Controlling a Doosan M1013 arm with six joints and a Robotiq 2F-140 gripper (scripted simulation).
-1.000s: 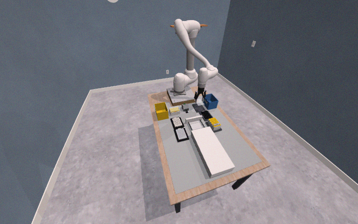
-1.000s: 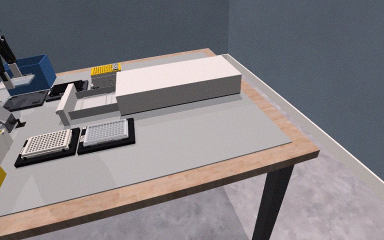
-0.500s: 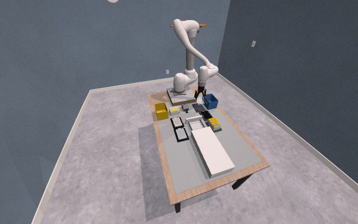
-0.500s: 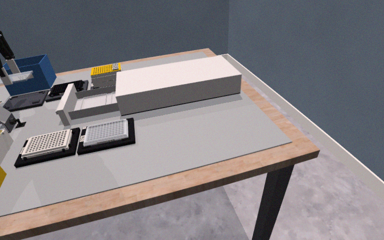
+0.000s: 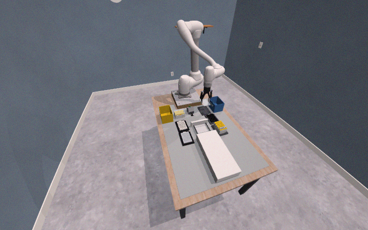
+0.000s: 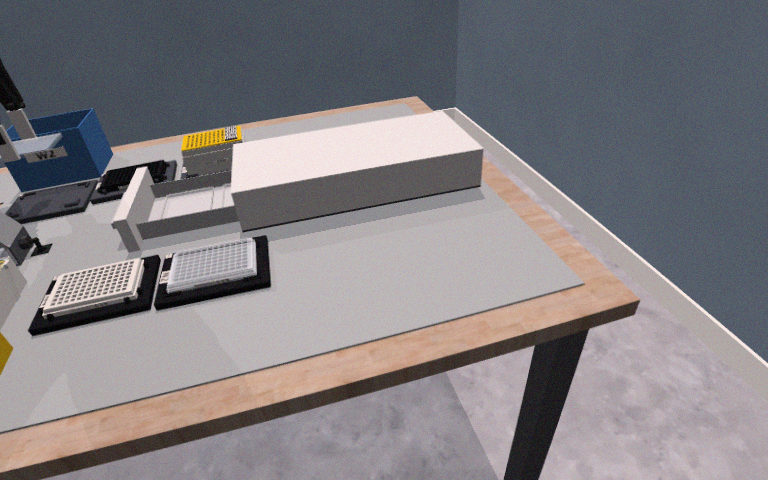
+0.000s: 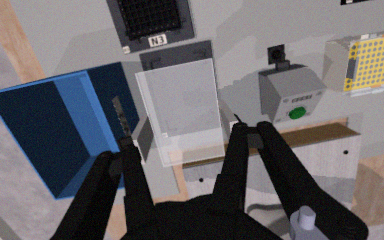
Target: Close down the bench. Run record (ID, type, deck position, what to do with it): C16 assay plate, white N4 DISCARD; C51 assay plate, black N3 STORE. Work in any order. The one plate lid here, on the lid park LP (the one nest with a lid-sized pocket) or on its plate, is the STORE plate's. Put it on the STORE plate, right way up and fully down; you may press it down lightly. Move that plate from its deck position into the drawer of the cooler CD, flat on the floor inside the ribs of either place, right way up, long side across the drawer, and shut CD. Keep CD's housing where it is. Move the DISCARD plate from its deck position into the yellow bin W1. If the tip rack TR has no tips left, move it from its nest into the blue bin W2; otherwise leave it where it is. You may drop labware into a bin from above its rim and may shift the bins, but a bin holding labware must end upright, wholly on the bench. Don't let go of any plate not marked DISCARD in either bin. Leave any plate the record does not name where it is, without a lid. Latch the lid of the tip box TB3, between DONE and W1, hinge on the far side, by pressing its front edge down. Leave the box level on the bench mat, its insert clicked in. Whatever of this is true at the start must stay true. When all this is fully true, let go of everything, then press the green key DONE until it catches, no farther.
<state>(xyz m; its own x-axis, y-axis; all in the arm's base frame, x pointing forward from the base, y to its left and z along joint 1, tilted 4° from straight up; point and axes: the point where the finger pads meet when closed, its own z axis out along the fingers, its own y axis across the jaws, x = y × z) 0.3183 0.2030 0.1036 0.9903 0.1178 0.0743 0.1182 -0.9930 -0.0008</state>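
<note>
The black plate lies 160 mm ahead of my hand, 50 mm to the left of it and 130 mm below it. The rest, counted from my hand: blue bin W2 (30 mm behind, 160 mm to the left, 110 mm below); then grey plate lid (20 mm below); then green DONE key (30 mm behind, 190 mm to the right, 80 mm below).
</note>
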